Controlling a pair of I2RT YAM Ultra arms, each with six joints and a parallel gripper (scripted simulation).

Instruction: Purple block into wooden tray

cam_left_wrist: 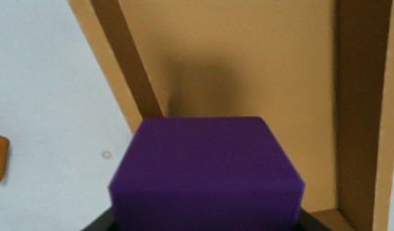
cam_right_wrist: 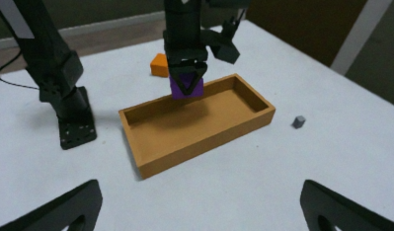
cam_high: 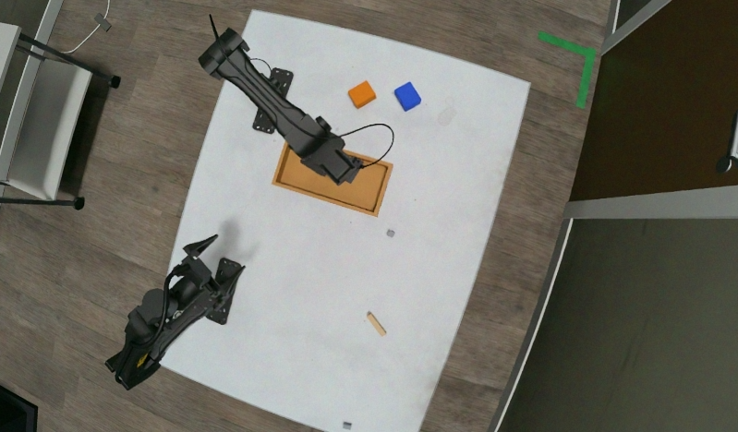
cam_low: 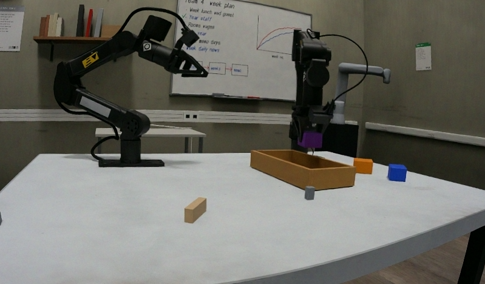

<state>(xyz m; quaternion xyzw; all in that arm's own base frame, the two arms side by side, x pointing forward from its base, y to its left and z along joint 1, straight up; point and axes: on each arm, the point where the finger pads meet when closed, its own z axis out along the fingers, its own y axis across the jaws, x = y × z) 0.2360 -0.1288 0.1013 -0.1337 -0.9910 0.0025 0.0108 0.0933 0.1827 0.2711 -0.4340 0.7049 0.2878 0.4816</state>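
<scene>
Right now my left hand is 90 mm above the wooden tray, 40 mm to the left of it and 10 mm short of it. Round my left hand: purple block (right at my left hand); orange block (210 mm to the left, 80 mm below, 30 mm ahead); blue block (230 mm to the left, 160 mm ahead, 80 mm below).
</scene>
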